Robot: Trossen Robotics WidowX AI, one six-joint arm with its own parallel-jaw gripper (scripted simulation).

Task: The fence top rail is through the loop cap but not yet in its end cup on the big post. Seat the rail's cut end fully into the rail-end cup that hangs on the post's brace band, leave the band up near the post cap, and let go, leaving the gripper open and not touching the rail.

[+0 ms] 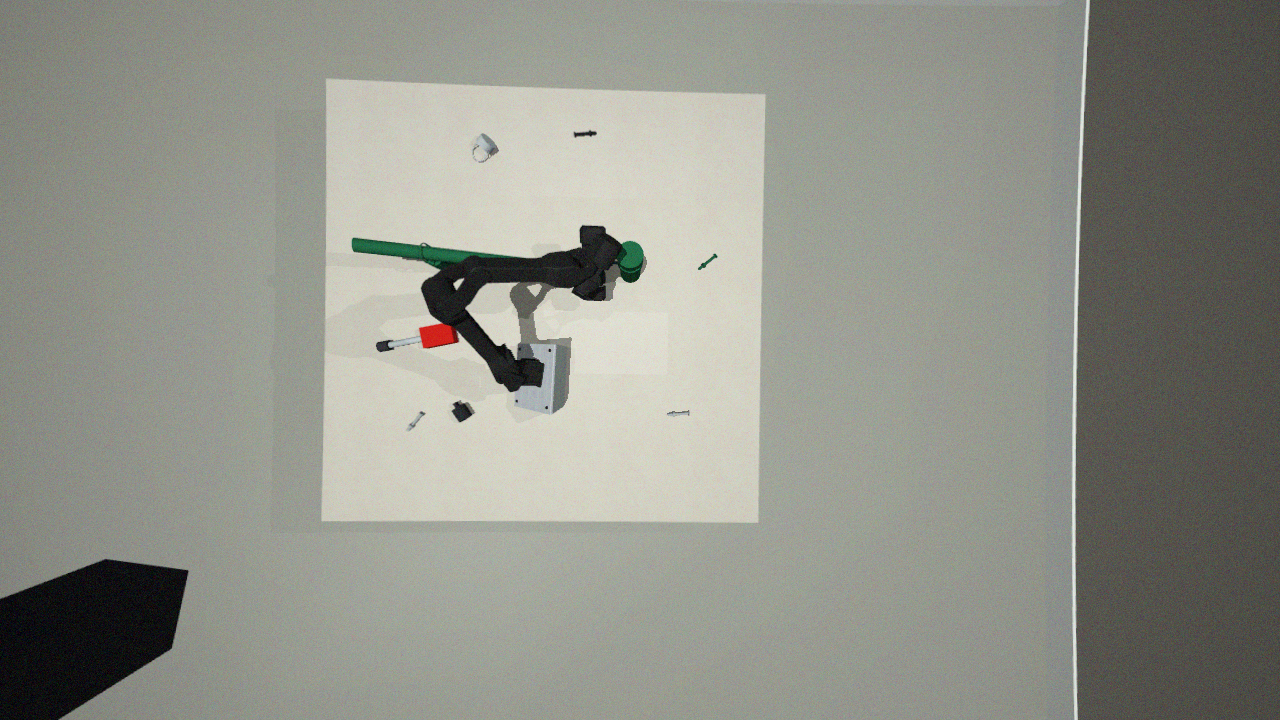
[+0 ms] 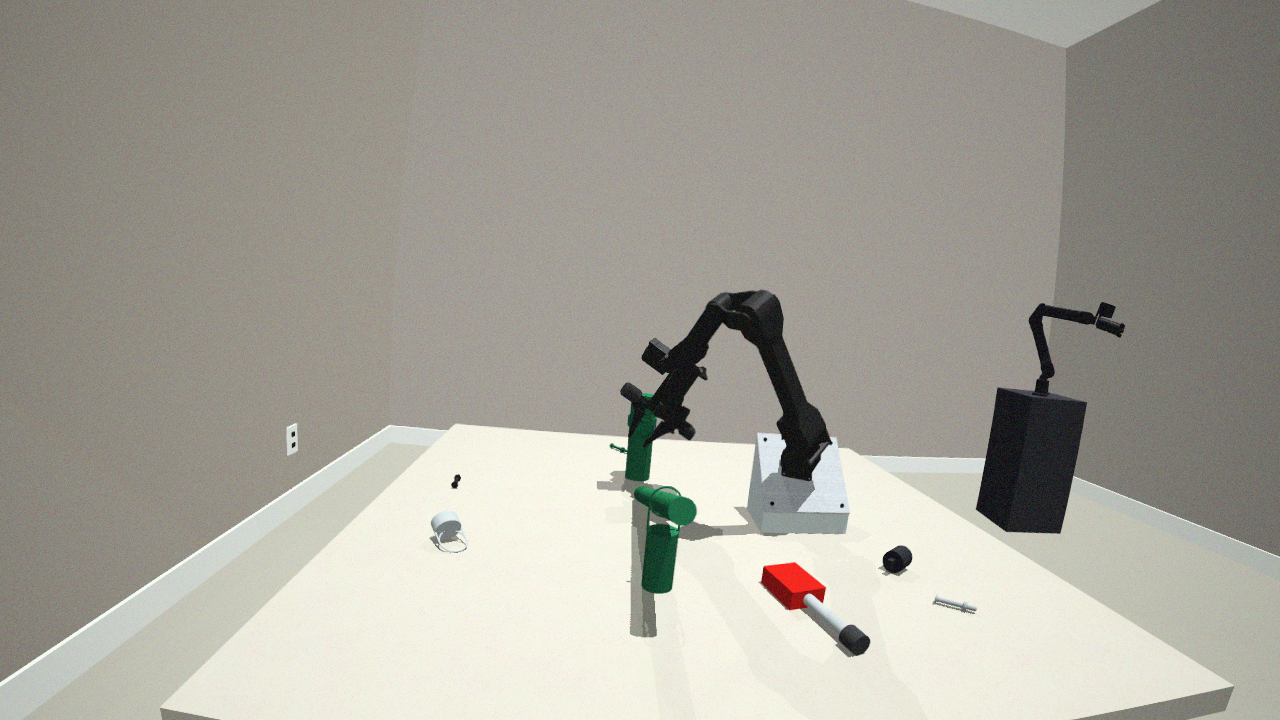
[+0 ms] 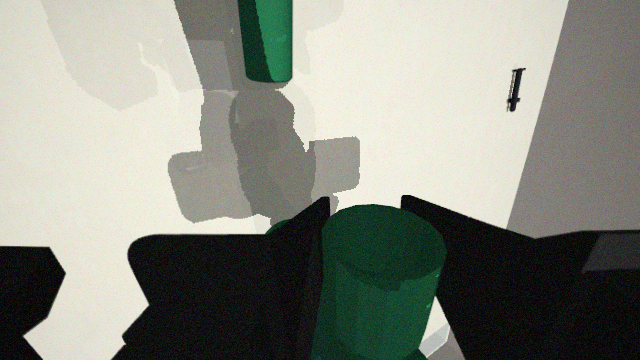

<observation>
In view: the gripper (image 2: 635, 442), a green top rail (image 1: 367, 246) and a white cap (image 2: 445, 525).
The green top rail also shows in image 2 (image 2: 680, 510). The gripper shows as well in image 3 (image 3: 364, 204). Image 3 does not show the white cap: it is out of frame.
</observation>
